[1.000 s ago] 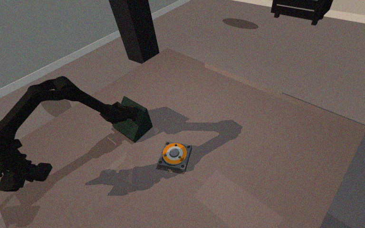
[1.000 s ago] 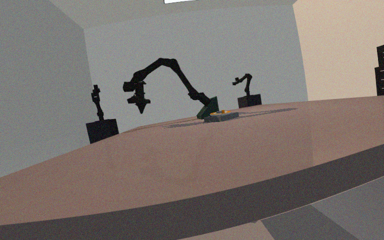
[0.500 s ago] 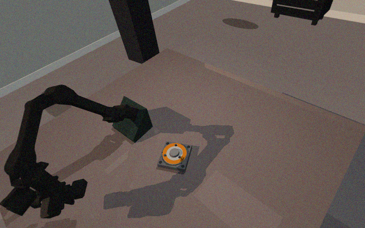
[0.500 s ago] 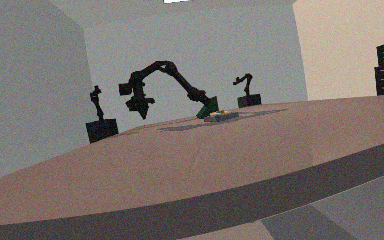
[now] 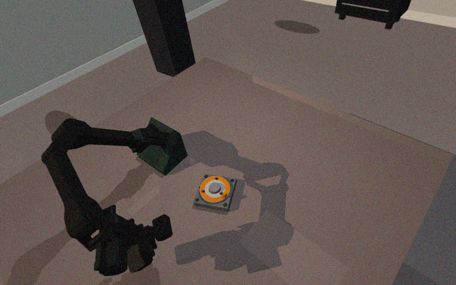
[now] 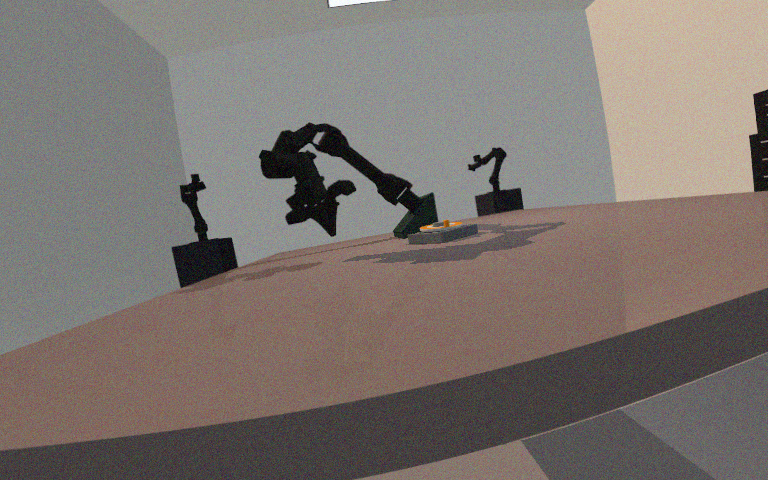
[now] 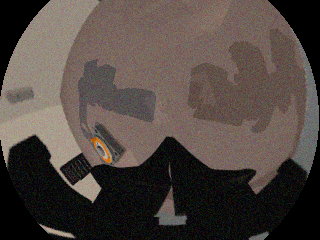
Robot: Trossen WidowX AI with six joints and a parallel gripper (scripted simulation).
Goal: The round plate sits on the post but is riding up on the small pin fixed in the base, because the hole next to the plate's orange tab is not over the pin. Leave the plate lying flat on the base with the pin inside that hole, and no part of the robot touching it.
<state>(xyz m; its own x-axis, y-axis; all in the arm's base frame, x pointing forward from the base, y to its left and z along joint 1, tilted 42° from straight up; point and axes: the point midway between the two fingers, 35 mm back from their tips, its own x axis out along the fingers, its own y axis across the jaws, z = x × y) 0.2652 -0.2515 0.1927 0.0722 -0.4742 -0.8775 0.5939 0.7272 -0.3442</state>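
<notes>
Now: gripper tip 10 mm short of the base, 260 mm to the right of it and 30 mm above it.
</notes>
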